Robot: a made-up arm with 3 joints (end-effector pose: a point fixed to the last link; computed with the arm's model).
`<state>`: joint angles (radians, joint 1 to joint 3).
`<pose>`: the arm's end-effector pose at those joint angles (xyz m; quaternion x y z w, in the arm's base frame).
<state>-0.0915 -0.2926 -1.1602</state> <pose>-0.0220 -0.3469 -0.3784 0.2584 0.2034 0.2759 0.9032</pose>
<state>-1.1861 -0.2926 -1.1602</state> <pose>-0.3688 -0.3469 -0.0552 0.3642 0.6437 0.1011 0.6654</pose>
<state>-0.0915 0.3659 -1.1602</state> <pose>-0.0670 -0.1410 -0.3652 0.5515 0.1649 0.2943 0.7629</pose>
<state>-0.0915 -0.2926 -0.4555</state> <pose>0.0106 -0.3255 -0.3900 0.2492 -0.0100 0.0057 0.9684</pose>
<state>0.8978 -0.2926 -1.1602</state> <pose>0.3922 -0.3469 -0.2539 0.0965 -0.2497 0.3655 0.8915</pose>
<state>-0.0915 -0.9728 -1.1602</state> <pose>0.0220 -0.5205 -0.2542 -0.0731 0.2202 0.2257 0.9462</pose>
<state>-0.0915 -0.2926 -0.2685</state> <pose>0.0214 -0.3239 -0.3914 0.2414 -0.0675 -0.0675 0.9657</pose>
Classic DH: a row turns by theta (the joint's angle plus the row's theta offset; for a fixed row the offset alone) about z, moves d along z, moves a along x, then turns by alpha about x. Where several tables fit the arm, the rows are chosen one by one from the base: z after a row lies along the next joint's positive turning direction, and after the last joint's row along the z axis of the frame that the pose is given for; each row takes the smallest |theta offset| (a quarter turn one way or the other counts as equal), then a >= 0, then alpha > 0; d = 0 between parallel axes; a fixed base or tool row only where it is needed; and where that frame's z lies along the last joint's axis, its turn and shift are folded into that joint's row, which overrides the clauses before.
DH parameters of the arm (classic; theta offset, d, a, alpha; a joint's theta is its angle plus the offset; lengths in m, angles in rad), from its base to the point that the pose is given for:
base (fixed): 0 0.0678 0.0697 1.5708
joint 1: -1.5242 0.2398 0.1356 -1.7884
joint 2: 1.4624 -0.0168 -0.0016 1.6779
joint 3: -0.8293 0.2884 0.0204 2.2204
tool (fixed): -3.0355 -0.0694 0 0

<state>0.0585 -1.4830 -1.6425</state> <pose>0.0496 -0.5782 -0.0808 -0.3085 0.3682 0.2096 0.8516</pose>
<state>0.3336 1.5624 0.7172</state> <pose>0.0584 0.0871 -0.0981 0.7606 0.1693 -0.4372 0.4492</pose>
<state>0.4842 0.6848 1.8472</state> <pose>0.2574 -0.0947 -0.3274 0.3862 -0.2378 -0.8263 0.3339</pose>
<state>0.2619 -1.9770 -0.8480</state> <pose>0.0665 -0.5581 0.0460 -0.5548 -0.1019 0.0002 0.8257</pose>
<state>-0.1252 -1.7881 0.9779</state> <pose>0.1407 -0.5515 0.0237 -0.3017 -0.7357 -0.0529 0.6041</pose>
